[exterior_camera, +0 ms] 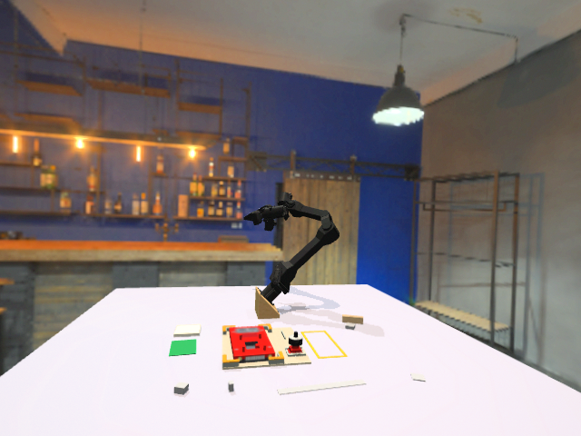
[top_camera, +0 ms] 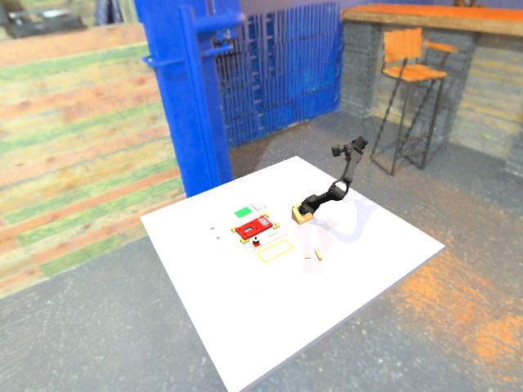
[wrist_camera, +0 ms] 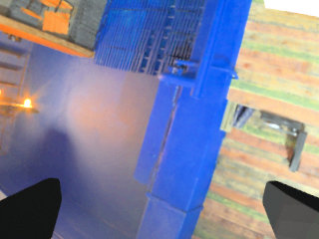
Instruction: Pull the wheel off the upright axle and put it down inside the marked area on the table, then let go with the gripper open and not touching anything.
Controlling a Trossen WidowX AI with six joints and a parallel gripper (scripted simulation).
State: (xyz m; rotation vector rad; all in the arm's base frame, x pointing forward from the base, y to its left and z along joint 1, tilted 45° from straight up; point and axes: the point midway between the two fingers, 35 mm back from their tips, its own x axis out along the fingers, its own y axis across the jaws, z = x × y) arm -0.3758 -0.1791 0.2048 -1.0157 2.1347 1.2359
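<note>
Right now my gripper tip is 73 cm short of the wheel and 33 cm above it. From my gripper tip the other things lie so: white patch 49 cm ahead, 36 cm below, 28 cm to the right; tan block 54 cm ahead, 35 cm below, 29 cm to the left; green patch 61 cm ahead, 36 cm below, 29 cm to the right.
</note>
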